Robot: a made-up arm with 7 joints. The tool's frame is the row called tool.
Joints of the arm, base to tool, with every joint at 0 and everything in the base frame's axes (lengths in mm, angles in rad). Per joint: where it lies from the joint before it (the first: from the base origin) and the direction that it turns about. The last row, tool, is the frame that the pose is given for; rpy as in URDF.
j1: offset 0 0 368 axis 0 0 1
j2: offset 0 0 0 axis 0 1 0
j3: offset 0 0 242 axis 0 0 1
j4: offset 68 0 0 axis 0 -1 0
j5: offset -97 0 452 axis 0 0 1
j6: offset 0 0 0 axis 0 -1 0
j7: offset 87 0 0 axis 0 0 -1
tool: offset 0 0 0 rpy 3.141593 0 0
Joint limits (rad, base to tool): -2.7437..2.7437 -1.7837..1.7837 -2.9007..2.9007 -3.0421..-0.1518 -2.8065..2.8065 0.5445..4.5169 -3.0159..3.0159
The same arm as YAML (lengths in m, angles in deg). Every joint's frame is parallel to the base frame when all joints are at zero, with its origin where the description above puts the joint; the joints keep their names.
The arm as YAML. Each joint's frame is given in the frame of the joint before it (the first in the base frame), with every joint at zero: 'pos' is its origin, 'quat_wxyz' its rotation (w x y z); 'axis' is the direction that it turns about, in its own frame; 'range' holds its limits. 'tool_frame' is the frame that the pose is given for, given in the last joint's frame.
length_unit: m
angle_unit: deg
joints:
  - joint: j1
    pos: [0.0, 0.0, 0.368]
    quat_wxyz: [1.0, 0.0, 0.0, 0.0]
    axis: "+z"
    range: [-157.2, 157.2]
  - joint: j2
    pos: [0.0, 0.0, 0.0]
    quat_wxyz: [1.0, 0.0, 0.0, 0.0]
    axis: "+y"
    range: [-102.2, 102.2]
  - joint: j3
    pos: [0.0, 0.0, 0.242]
    quat_wxyz: [1.0, 0.0, 0.0, 0.0]
    axis: "+z"
    range: [-166.2, 166.2]
  - joint: j4
    pos: [0.068, 0.0, 0.0]
    quat_wxyz: [1.0, 0.0, 0.0, 0.0]
    axis: "-y"
    range: [-174.3, -8.7]
  - joint: j5
    pos: [-0.097, 0.0, 0.452]
    quat_wxyz: [1.0, 0.0, 0.0, 0.0]
    axis: "+z"
    range: [-160.8, 160.8]
  - joint: j6
    pos: [0.0, 0.0, 0.0]
    quat_wxyz: [1.0, 0.0, 0.0, 0.0]
    axis: "-y"
    range: [31.2, 258.8]
  - joint: j7
    pos: [0.087, 0.0, 0.0]
    quat_wxyz: [1.0, 0.0, 0.0, 0.0]
    axis: "-z"
    range: [-172.8, 172.8]
tool_frame:
  pos: [0.0, 0.0, 0.0]
  quat_wxyz: [0.0, 1.0, 0.0, 0.0]

